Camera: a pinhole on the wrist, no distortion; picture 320 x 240 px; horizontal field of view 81.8 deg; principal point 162.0 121.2 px. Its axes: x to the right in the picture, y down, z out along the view. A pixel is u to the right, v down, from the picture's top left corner.
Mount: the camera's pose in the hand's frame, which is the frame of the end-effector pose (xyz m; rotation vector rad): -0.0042 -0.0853 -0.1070 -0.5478 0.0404 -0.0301
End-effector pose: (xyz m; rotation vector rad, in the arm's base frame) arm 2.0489 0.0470 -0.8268 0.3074 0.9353 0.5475
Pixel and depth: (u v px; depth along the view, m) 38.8 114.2 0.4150
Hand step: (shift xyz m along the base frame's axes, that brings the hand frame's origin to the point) 0.0543 -0.0476 0.3861
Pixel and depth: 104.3 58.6 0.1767
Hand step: 0.0517 -0.0657 0.0582
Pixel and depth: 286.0 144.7 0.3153
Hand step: 0.1838 0.2102 -0.0242
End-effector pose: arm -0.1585 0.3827 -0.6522 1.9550 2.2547 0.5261
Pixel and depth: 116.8 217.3 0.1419
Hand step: 0.0475 -0.0288 0.0349
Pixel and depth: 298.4 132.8 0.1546
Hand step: -0.0153 0.1173 0.0009
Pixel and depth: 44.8 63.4 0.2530
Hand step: 0.0586 -0.1234 -0.1713
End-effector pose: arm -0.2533 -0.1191 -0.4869 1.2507 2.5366 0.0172
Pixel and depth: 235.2 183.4 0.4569
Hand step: 0.1546 0.3018 -0.2012
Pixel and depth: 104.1 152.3 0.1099
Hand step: 0.0042 -0.0298 0.0282
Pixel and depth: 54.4 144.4 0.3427
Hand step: 0.2602 -0.0812 -0.0898
